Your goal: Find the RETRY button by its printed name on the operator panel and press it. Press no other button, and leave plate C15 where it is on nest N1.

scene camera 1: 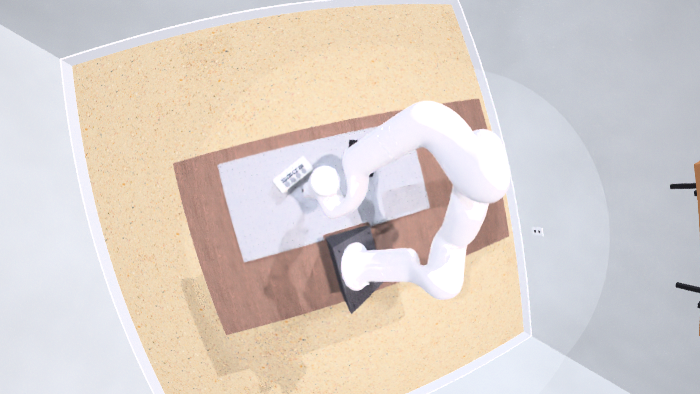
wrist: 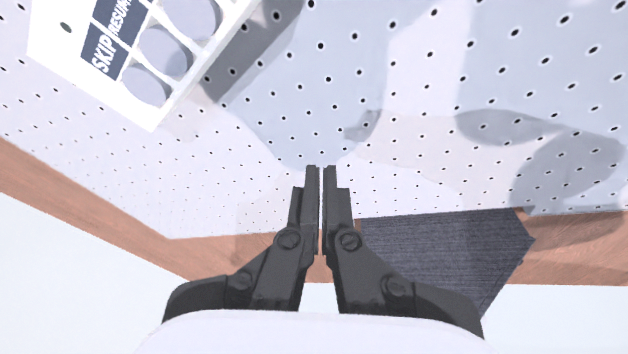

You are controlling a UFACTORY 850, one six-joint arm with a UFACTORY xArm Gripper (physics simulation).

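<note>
The white operator panel [scene camera 1: 278, 185] [wrist: 75, 65] lies on the perforated board, left of the arm's wrist in the scene view and at the upper left in the wrist view. The wrist view shows its dark labels SKIP [wrist: 105, 55] and RESUME [wrist: 120, 20], the latter cut off, beside round grey buttons. The name RETRY is not readable in either view. My gripper [wrist: 321, 182] is shut and empty, above the board to the side of the panel. The black nest [scene camera 1: 353, 143] is mostly hidden under the arm; plate C15 cannot be made out.
The light perforated board [scene camera 1: 260, 230] [wrist: 280, 200] lies on a brown wooden surface [scene camera 1: 205, 240] [wrist: 50, 175]. A dark block [scene camera 1: 352, 300] [wrist: 435, 250] stands at the board's lower edge. The white arm [scene camera 1: 450, 155] spans the right half of the board in the scene view.
</note>
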